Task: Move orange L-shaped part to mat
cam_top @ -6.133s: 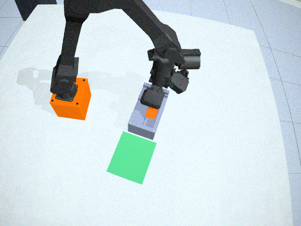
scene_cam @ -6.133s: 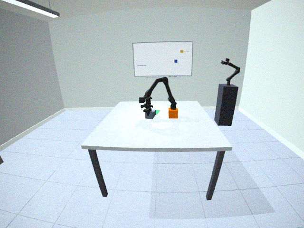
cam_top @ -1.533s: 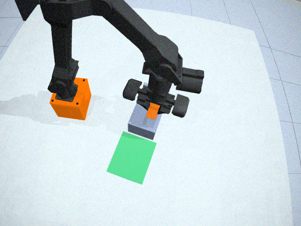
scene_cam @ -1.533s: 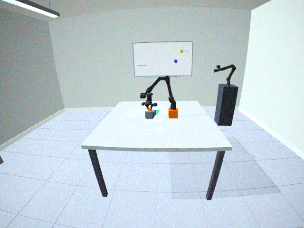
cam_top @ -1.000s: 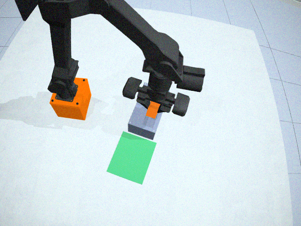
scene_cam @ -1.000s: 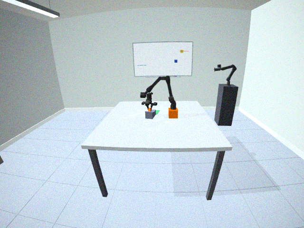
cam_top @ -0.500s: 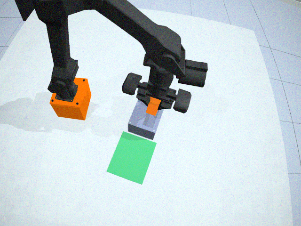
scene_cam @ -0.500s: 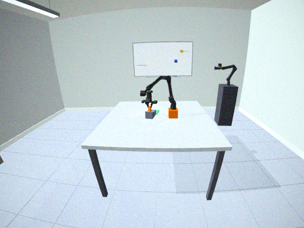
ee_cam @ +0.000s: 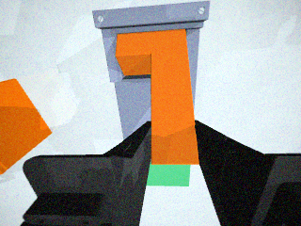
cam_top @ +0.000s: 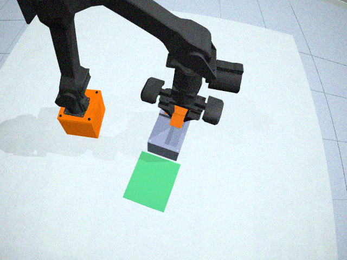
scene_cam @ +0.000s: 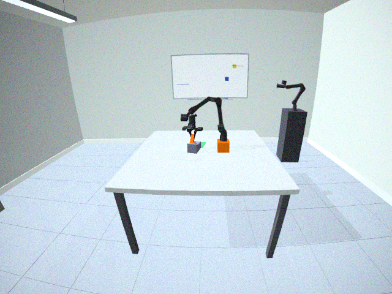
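The green mat lies 4 cm behind my gripper tip, 14 cm to the right of it and 14 cm below it. The rest, counted from my gripper tip: orange l-shaped part: 1 cm behind, 3 cm to the left, 3 cm below.
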